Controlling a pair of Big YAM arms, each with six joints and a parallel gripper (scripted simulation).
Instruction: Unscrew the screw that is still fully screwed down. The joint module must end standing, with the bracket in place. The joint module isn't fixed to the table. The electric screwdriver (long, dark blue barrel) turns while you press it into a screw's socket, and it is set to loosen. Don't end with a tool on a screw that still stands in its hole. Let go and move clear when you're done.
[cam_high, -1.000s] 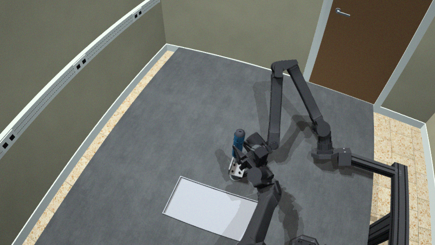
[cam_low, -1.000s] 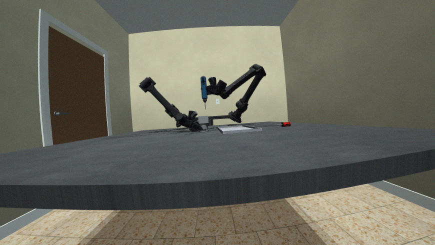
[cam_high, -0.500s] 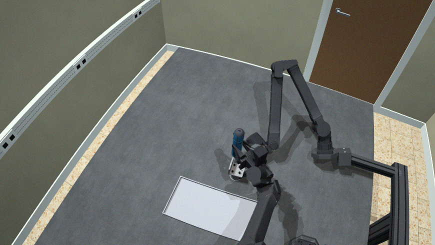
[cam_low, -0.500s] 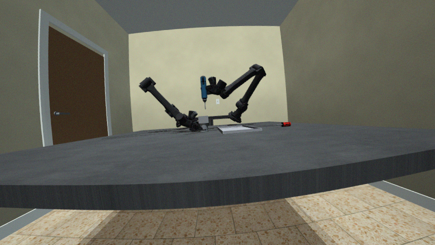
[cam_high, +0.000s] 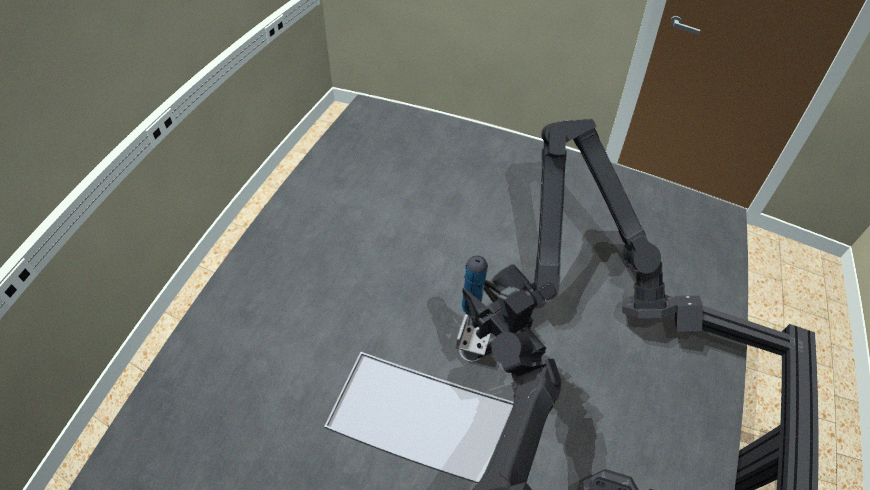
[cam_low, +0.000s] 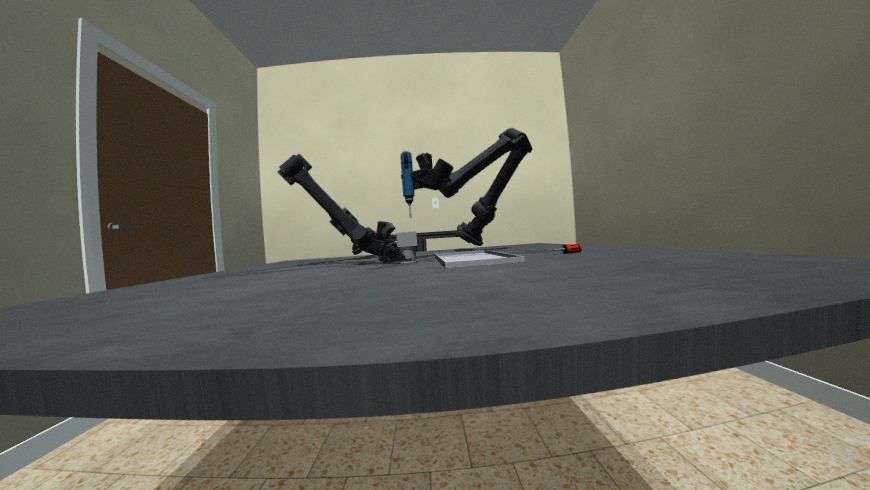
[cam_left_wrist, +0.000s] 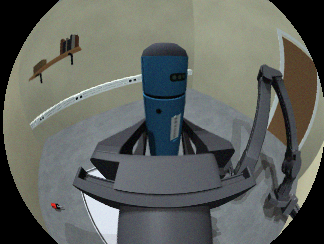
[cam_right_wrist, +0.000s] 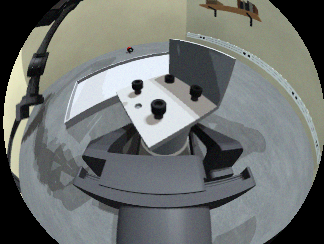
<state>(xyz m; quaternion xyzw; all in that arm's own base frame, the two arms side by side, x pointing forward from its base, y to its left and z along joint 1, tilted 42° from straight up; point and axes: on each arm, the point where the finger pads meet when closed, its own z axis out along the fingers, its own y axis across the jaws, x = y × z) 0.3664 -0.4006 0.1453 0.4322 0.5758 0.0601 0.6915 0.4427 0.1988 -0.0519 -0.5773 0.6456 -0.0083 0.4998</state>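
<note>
Right now my right hand is 5 cm below the grey bracket. Also, from my right hand: flat white tray: 22 cm to the left, 4 cm ahead, 2 cm below; then red-handled screwdriver: 55 cm to the left, 10 cm ahead, 1 cm below.
</note>
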